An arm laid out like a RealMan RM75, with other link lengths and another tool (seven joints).
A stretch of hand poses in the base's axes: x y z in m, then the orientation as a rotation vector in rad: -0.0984 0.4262 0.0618 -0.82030 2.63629 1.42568; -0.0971 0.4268 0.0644 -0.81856 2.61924 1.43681; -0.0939 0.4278 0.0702 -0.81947 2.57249 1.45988; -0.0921 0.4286 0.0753 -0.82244 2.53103 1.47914; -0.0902 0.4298 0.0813 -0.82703 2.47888 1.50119; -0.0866 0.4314 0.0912 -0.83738 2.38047 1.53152; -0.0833 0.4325 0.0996 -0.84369 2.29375 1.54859; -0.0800 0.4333 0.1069 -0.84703 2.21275 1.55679; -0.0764 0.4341 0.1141 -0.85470 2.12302 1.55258; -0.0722 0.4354 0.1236 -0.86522 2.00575 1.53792; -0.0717 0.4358 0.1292 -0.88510 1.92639 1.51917; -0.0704 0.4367 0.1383 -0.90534 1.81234 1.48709; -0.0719 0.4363 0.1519 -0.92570 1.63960 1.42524; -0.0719 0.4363 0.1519 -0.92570 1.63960 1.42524; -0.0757 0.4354 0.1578 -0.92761 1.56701 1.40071; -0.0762 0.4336 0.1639 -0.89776 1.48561 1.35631
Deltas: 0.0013 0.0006 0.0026 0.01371 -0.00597 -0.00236; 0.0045 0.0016 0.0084 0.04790 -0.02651 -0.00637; 0.0063 0.0024 0.0135 0.07777 -0.04509 -0.00838; 0.0082 0.0036 0.0195 0.11468 -0.06919 -0.01031; 0.0118 0.0052 0.0294 0.18040 -0.11989 -0.01393; 0.0151 0.0063 0.0378 0.23558 -0.16882 -0.01985; 0.0184 0.0071 0.0451 0.28503 -0.21822 -0.02790; 0.0220 0.0079 0.0523 0.33470 -0.28094 -0.03591; 0.0262 0.0092 0.0618 0.39693 -0.36805 -0.04615; 0.0267 0.0096 0.0674 0.43431 -0.43332 -0.04401; 0.0280 0.0105 0.0765 0.48744 -0.52958 -0.04611; 0.0265 0.0101 0.0901 0.56454 -0.68331 -0.05544; 0.0265 0.0101 0.0901 0.56454 -0.68331 -0.05544; 0.0227 0.0092 0.0960 0.59908 -0.74634 -0.06277; 0.0222 0.0074 0.1021 0.63476 -0.82776 -0.10164
